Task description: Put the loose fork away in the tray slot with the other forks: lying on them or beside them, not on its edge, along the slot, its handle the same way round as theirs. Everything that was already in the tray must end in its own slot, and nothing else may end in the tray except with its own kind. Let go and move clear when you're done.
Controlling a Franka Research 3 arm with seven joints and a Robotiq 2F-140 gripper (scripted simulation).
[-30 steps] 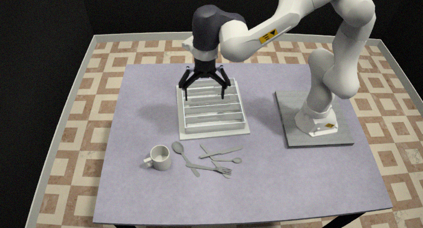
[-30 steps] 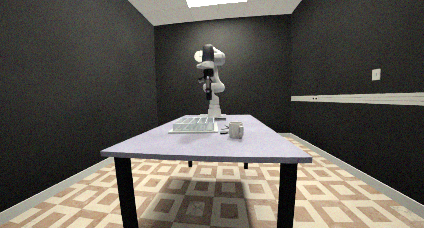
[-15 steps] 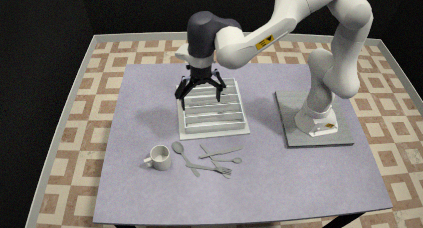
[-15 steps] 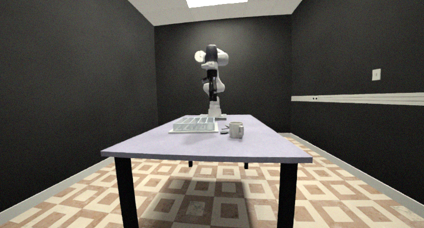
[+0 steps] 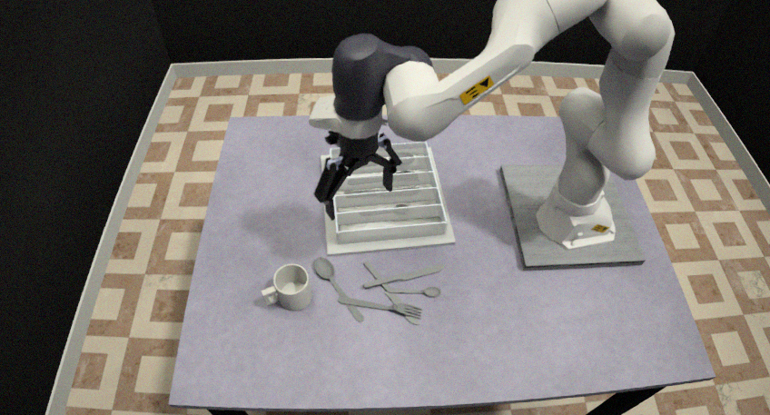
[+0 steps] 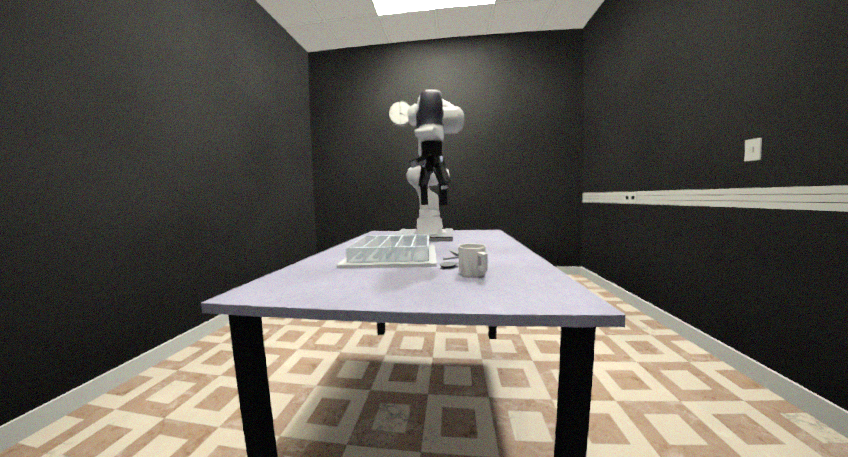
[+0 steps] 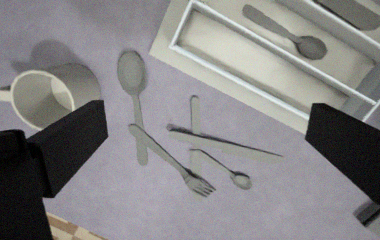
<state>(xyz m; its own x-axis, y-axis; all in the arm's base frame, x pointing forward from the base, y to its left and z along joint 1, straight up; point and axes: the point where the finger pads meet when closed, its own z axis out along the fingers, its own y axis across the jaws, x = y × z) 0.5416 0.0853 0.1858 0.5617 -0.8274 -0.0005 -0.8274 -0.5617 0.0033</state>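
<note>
My gripper is now 90 mm past the knife, 80 mm to the right of it and 210 mm above it. The rest, counted from my hand: white mug: 150 mm ahead, 130 mm to the left, 180 mm below; spoon: 80 mm behind, 120 mm to the right, 190 mm below.
</note>
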